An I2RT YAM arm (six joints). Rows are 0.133 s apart.
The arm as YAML. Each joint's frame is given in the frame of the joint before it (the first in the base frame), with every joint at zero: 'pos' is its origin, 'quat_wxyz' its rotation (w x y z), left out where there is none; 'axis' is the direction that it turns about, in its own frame. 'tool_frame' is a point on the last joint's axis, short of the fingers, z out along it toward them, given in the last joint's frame.
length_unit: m
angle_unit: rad
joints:
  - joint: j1
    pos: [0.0, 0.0, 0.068]
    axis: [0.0, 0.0, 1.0]
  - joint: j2
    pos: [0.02, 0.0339, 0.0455]
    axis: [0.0, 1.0, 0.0]
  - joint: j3
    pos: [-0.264, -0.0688, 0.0]
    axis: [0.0, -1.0, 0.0]
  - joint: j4
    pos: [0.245, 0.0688, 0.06]
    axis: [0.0, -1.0, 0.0]
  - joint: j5
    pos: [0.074, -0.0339, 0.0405]
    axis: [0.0, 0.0, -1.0]
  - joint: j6
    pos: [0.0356, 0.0, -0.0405]
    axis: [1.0, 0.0, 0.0]
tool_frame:
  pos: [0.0, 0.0, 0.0]
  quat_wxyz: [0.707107, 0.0, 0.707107, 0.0]
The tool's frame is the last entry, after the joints.
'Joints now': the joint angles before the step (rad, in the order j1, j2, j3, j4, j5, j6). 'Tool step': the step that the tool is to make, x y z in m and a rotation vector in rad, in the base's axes. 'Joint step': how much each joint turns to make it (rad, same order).
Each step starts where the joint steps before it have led.
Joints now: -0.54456 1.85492 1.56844 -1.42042 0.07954 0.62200
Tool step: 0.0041 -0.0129 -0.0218 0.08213 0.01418 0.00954
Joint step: -0.03177 0.06978 0.00270 0.01404 -0.05453 -0.05085
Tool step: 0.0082 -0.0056 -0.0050 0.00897 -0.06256 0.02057
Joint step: -0.00440 0.02042 0.01159 0.05652 -0.03704 -0.03149
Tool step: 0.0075 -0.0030 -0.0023 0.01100 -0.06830 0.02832
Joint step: 0.00021 0.01044 0.00767 0.05274 -0.04308 -0.03336
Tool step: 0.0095 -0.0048 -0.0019 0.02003 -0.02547 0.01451
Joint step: 0.00041 0.03839 0.04677 0.00077 -0.02938 -0.01675
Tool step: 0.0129 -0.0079 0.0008 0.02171 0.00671 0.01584
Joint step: 0.00001 0.06899 0.10330 -0.05339 -0.01297 -0.01716
